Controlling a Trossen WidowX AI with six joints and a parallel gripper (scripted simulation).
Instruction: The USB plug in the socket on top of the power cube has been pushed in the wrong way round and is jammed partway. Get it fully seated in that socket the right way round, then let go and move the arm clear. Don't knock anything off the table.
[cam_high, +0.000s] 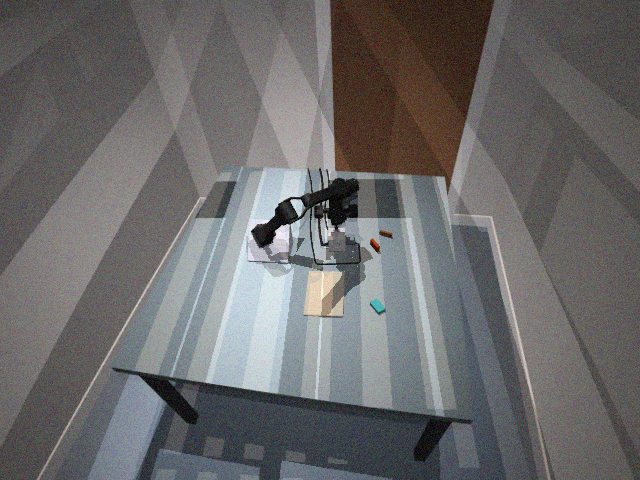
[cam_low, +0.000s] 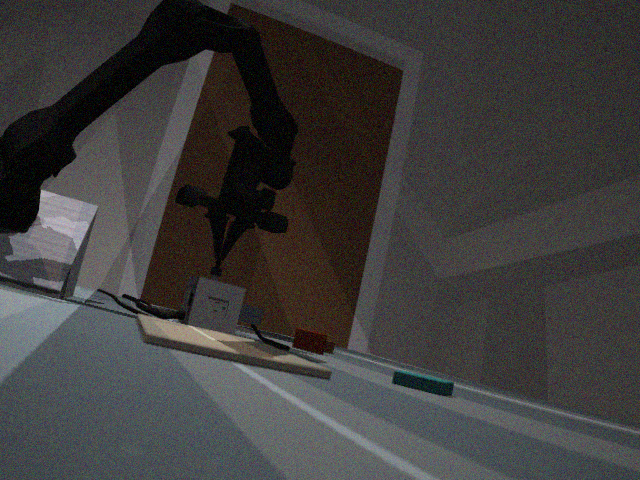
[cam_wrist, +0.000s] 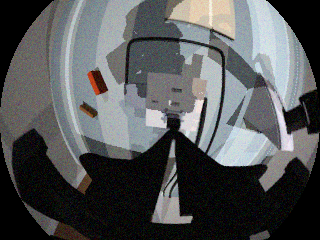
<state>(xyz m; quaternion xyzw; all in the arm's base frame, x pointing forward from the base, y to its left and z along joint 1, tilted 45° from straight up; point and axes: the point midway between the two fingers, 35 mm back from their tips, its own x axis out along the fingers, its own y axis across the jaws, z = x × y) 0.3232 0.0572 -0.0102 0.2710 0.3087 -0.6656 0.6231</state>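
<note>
Now: the dark usb plug 2 cm below my gripper tip. The rest, counted from my gripper tip: red block (18 cm ahead, 4 cm to the right, 10 cm below); then teal block (17 cm ahead, 36 cm to the right, 11 cm below); then tan flat board (5 cm behind, 30 cm to the right, 11 cm below).
</note>
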